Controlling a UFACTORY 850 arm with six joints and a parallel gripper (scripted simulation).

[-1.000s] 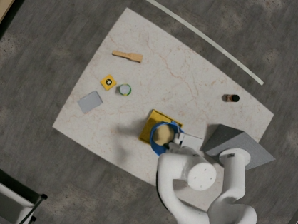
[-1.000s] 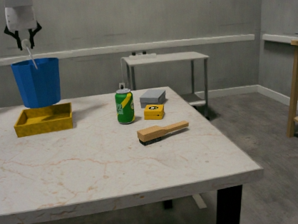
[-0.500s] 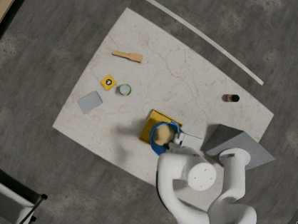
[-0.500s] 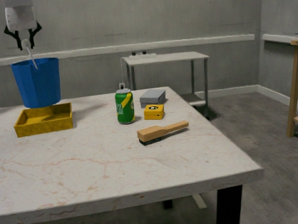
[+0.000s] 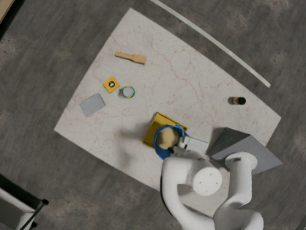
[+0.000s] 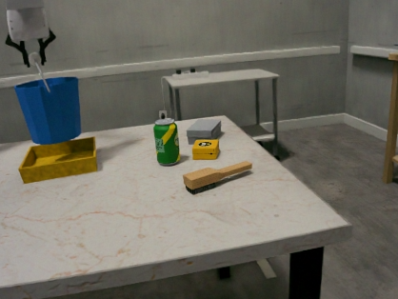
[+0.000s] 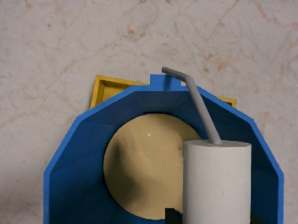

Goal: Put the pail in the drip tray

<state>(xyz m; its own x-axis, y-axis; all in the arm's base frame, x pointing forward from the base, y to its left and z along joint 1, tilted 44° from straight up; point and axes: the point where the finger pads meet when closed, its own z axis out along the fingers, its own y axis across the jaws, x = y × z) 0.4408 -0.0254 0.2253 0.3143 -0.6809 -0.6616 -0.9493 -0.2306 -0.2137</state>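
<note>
Right now the white grip is 30 mm below my hand and 10 mm ahead of it. Round my hand: blue pail (90 mm below, 10 mm ahead); yellow drip tray (310 mm below, 20 mm ahead, 10 mm to the left); green can (340 mm ahead, 260 mm below, 70 mm to the right).
</note>
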